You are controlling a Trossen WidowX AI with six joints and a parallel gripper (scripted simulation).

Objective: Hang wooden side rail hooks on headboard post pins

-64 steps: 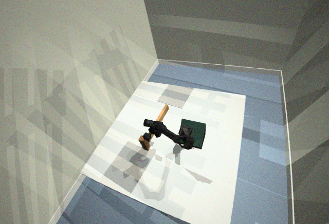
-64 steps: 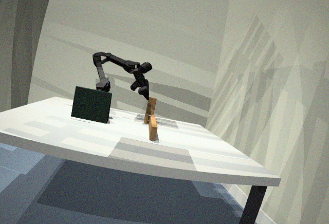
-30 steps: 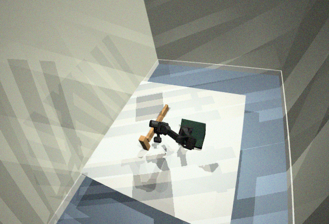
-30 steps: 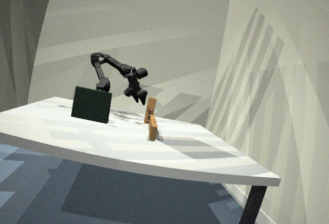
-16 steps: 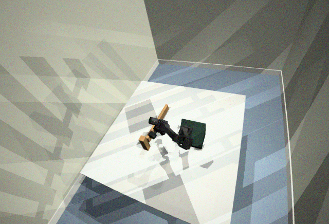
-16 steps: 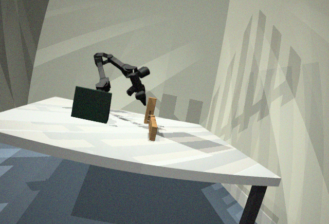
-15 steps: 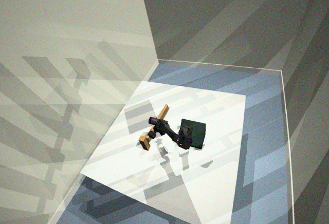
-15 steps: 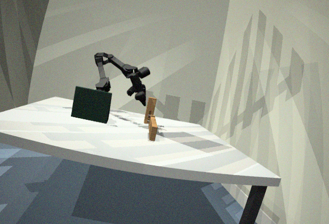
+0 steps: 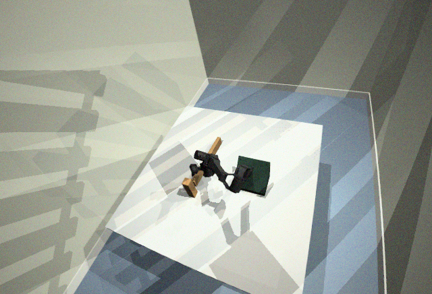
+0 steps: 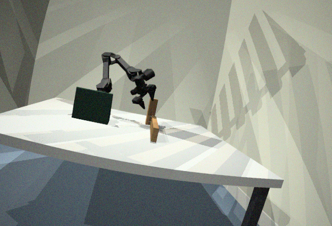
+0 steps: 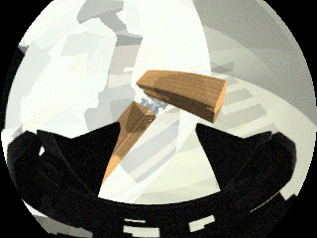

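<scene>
My gripper tip is 30 mm short of the wooden headboard post, 80 mm to the right of it and 60 mm above it.
</scene>
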